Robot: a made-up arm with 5 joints. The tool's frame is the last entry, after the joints. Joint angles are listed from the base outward.
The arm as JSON. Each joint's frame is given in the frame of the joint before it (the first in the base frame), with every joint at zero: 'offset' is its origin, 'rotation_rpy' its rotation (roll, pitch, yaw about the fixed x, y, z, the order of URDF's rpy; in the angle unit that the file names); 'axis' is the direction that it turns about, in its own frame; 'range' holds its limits. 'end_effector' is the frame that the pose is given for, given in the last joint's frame.
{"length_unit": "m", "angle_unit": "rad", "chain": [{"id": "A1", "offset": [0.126, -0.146, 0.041], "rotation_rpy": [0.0, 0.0, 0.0], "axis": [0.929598, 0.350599, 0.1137], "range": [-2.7, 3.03]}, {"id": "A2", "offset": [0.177, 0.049, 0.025], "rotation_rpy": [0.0, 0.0, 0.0], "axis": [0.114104, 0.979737, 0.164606], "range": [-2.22, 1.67]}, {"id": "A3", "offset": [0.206, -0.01, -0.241], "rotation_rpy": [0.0, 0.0, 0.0], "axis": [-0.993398, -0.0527, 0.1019], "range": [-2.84, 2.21]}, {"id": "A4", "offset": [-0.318, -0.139, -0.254], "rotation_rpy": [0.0, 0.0, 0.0], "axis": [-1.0, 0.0, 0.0], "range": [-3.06, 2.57]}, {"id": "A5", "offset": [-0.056, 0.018, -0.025], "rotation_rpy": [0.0, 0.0, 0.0], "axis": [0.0, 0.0, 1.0], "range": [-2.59, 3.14]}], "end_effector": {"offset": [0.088, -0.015, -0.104], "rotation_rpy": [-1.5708, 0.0, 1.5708]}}
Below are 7 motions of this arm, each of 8 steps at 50 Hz.
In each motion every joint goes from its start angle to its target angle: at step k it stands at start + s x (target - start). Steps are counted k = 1, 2, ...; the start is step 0. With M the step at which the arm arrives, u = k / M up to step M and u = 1 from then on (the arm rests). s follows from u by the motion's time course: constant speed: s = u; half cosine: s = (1 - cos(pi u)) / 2; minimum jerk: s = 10 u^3 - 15 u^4 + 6 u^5.
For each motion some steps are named. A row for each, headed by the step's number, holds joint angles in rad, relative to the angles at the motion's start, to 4 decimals.
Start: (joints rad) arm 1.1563 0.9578 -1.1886 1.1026 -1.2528
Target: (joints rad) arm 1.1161 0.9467 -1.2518 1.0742 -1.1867
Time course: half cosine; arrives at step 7
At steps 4, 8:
4: -0.0246 -0.0068 -0.0386 -0.0174 0.0404
8: -0.0402 -0.0111 -0.0632 -0.0284 0.0661

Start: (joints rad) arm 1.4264 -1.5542 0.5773 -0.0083 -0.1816
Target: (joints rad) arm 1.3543 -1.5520 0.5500 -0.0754 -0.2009
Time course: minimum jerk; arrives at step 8
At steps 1, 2, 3, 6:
1: -0.0012 0.0000 -0.0004 -0.0011 -0.0003
2: -0.0075 0.0002 -0.0028 -0.0069 -0.0020
3: -0.0198 0.0006 -0.0075 -0.0185 -0.0053
6: -0.0646 0.0020 -0.0245 -0.0602 -0.0173

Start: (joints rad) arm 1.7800 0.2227 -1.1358 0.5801 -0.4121
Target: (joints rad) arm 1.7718 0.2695 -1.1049 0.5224 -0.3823
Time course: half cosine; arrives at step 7
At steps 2, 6, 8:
2: -0.0015 0.0088 0.0058 -0.0109 0.0056
6: -0.0078 0.0445 0.0294 -0.0548 0.0283
8: -0.0082 0.0468 0.0309 -0.0577 0.0298

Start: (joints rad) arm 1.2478 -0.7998 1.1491 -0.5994 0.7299
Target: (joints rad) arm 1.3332 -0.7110 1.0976 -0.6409 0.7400
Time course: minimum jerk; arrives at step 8
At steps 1, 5, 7, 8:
1: 0.0014 0.0014 -0.0008 -0.0007 0.0002
5: 0.0619 0.0644 -0.0373 -0.0301 0.0073
7: 0.0840 0.0874 -0.0507 -0.0408 0.0099
8: 0.0854 0.0888 -0.0515 -0.0415 0.0101

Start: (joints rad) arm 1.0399 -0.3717 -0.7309 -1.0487 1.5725
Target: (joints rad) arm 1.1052 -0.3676 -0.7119 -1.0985 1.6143
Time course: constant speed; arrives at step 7
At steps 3, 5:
3: 0.0280 0.0018 0.0081 -0.0213 0.0179
5: 0.0466 0.0029 0.0136 -0.0356 0.0299

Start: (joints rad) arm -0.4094 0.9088 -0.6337 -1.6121 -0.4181
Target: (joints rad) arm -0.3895 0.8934 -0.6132 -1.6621 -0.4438
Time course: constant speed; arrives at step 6
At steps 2, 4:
2: 0.0066 -0.0051 0.0068 -0.0167 -0.0086
4: 0.0133 -0.0103 0.0137 -0.0333 -0.0171

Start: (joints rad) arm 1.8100 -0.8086 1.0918 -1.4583 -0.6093
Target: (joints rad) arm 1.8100 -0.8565 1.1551 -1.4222 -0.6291
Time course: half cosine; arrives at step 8
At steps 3, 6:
3: 0.0000 -0.0148 0.0195 0.0111 -0.0061
6: 0.0000 -0.0409 0.0540 0.0308 -0.0169

